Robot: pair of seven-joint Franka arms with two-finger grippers.
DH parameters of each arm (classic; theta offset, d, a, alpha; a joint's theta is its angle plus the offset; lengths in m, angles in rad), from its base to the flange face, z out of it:
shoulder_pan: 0 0.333 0 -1.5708
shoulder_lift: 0 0 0 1.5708
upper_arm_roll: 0 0.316 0.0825 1.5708
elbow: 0 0 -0.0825 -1.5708
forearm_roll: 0 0.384 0 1.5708
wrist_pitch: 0 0 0.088 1.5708
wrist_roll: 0 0.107 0 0
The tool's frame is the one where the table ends.
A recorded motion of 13 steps. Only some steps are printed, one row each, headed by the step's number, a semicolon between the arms.
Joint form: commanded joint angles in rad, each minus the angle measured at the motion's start. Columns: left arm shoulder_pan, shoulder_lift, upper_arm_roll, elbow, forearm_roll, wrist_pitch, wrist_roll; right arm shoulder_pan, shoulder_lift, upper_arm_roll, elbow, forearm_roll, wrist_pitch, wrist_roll.
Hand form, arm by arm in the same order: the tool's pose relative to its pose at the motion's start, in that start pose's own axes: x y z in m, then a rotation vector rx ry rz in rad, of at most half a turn. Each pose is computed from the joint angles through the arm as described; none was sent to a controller.
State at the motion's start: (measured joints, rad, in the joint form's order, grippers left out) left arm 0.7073 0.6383 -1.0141 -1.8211 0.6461 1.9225 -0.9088; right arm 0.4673 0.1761 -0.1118 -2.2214 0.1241 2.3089 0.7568
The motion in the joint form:
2: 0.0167 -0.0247 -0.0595 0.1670 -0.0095 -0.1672 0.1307; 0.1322 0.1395 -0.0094 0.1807 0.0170 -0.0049 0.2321
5: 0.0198 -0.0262 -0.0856 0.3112 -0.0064 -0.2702 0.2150; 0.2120 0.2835 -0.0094 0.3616 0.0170 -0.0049 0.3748
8: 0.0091 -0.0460 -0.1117 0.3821 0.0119 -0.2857 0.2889; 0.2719 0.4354 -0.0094 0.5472 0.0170 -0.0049 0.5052
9: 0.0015 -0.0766 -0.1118 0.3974 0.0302 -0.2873 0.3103; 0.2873 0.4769 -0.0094 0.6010 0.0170 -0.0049 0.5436
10: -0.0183 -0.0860 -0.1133 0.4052 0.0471 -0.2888 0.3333; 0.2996 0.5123 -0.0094 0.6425 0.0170 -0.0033 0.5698
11: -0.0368 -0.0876 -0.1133 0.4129 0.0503 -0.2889 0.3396; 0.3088 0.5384 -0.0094 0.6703 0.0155 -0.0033 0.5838
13: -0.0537 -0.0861 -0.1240 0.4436 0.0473 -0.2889 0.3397; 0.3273 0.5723 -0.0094 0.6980 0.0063 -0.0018 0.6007
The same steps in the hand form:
2: 0.0223 -0.0202 -0.0791 0.0163 0.0317 0.0592; -0.0227 -0.0853 0.0061 0.0168 0.0277 0.1140
5: 0.0407 -0.0437 -0.1360 0.0060 0.0612 0.0767; -0.0392 -0.1546 0.0192 0.0380 0.0584 0.1670
8: 0.0402 -0.0440 -0.1804 -0.0065 0.1349 0.1382; -0.0546 -0.2150 0.0403 0.0633 0.0825 0.2242
9: 0.0356 -0.0444 -0.2007 0.0159 0.1834 0.1538; -0.0598 -0.2312 0.0457 0.0743 0.0888 0.2425
10: 0.0297 -0.0351 -0.2098 0.0320 0.2095 0.1914; -0.0643 -0.2434 0.0524 0.0809 0.0932 0.2529
11: 0.0251 -0.0261 -0.2148 0.0320 0.2206 0.2111; -0.0680 -0.2513 0.0589 0.0815 0.0964 0.2545
13: 0.0209 -0.0185 -0.2306 0.0078 0.2430 0.2190; -0.0776 -0.2609 0.0716 0.0732 0.1041 0.2451

